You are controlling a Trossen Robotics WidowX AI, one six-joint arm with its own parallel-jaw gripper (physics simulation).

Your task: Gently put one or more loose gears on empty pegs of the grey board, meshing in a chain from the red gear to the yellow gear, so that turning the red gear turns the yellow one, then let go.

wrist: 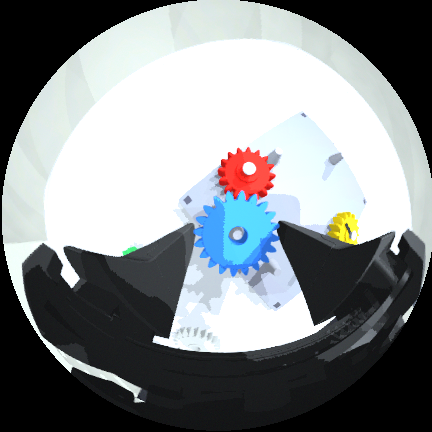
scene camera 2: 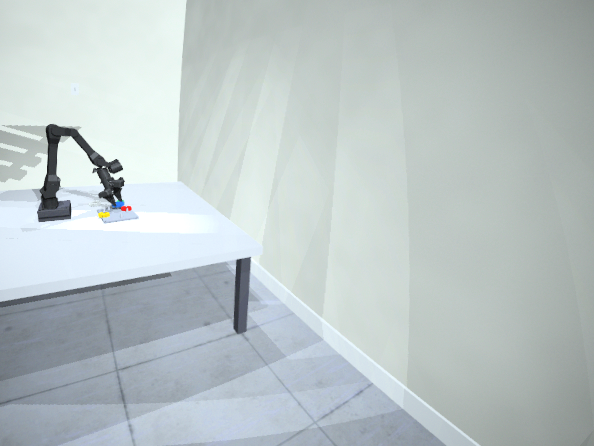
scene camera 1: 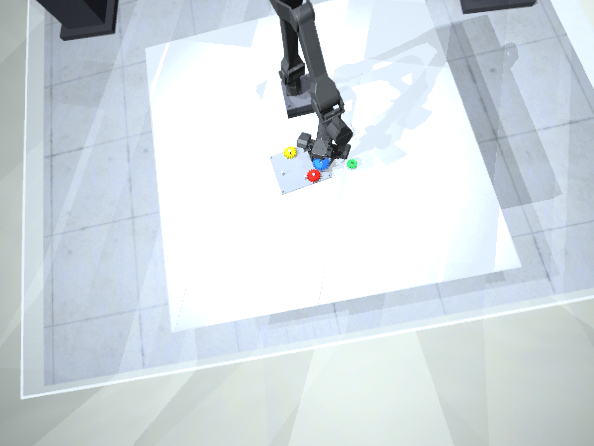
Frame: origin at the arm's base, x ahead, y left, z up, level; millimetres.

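Where they show: gripper, fingertip midpoint: (wrist: 236,227) (scene camera 2: 118,204) (scene camera 1: 320,163); arm's base at its link origin: (scene camera 2: 50,207) (scene camera 1: 293,88).
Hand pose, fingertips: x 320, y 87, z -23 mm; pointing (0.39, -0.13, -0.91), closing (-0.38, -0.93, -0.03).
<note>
Things, the pixels of their top centre, and the offset from my fingertips.
- large blue gear at its top centre: (wrist: 237,235) (scene camera 1: 321,161) (scene camera 2: 117,202) dx -5, dy +2, dz +7 mm
- grey board at its top centre: (wrist: 321,199) (scene camera 1: 299,163) (scene camera 2: 115,209) dx -11, dy -84, dz -3 mm
- red gear at its top centre: (wrist: 247,170) (scene camera 1: 313,174) dx +40, dy -29, dz -8 mm
- yellow gear at its top centre: (wrist: 350,234) (scene camera 1: 289,151) (scene camera 2: 103,212) dx -67, dy -119, dz -8 mm
- loose green gear at its top centre: (wrist: 131,265) (scene camera 1: 352,163) dx +1, dy +124, dz -16 mm
- loose white gear at its top centre: (wrist: 195,348) dx -139, dy +111, dz -16 mm
My gripper (wrist: 236,227) (scene camera 2: 116,203) is shut on the large blue gear (scene camera 1: 320,164) (scene camera 2: 119,204) (wrist: 217,235), with a fingertip at each side of its rim. The blue gear is over the grey board (scene camera 1: 295,184) (scene camera 2: 120,218) (wrist: 310,132), beside the red gear (scene camera 1: 313,178) (scene camera 2: 126,208) (wrist: 235,175). In the wrist view their teeth overlap, and a light round peg top shows in the blue gear's hole. I cannot tell how far down the gear sits. The yellow gear (scene camera 1: 290,156) (scene camera 2: 104,215) (wrist: 340,230) is on the board, apart from the blue one.
Bare pegs (wrist: 278,152) (wrist: 335,159) stand on the board. A loose green gear (scene camera 1: 349,163) (wrist: 129,251) lies off the board, partly hidden by a finger in the wrist view. A loose white gear (wrist: 195,336) lies near the gripper's body. The arm's base (scene camera 2: 54,212) stands behind the board.
</note>
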